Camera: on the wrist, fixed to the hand. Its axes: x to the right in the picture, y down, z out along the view.
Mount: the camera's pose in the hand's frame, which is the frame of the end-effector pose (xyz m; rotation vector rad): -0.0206 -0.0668 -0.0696 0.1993 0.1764 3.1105
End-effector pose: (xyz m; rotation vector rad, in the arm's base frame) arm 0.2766 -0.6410 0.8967 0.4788 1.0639 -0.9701
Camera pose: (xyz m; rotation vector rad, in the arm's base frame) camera 0.1815 -0.6154 0.8917 1.3985 -0.5014 1.7679
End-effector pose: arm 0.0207 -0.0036 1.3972 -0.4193 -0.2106 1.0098
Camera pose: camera 0.0868 -0.0689 1.3639 0.1839 -0.6818 -2.0904
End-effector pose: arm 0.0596 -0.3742 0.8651 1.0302 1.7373 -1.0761
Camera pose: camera -0.0107 -0.3337 0.9212 1.9110 -1.0425 0.9951
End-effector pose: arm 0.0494 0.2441 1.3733 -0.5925 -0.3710 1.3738
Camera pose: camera 0.1392 0.2059 1.3591 0.3708 -0.8055 -1.6713
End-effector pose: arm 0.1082 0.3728 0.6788 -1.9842 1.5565 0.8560
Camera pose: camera 0.1824 0.3544 0.7411 -1.4800 -2.0230 -0.4312
